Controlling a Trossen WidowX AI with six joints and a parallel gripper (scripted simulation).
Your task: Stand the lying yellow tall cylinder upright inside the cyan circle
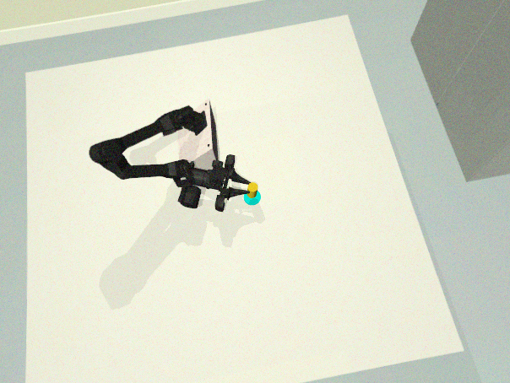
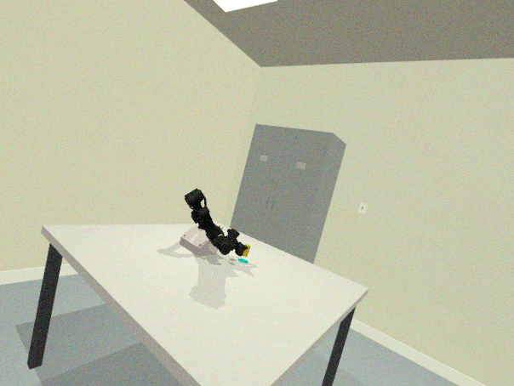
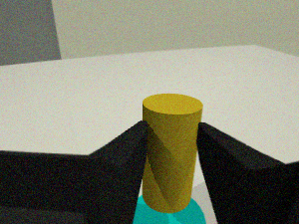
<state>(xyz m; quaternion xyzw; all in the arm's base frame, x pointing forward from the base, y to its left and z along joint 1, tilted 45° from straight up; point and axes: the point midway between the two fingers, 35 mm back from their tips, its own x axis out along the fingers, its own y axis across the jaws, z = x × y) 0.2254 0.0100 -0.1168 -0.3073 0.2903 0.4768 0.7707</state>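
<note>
The cyan circle lies 8 cm below my gripper tip. From my gripper tip the other things lie so: yellow tall cylinder: 2 cm below.
</note>
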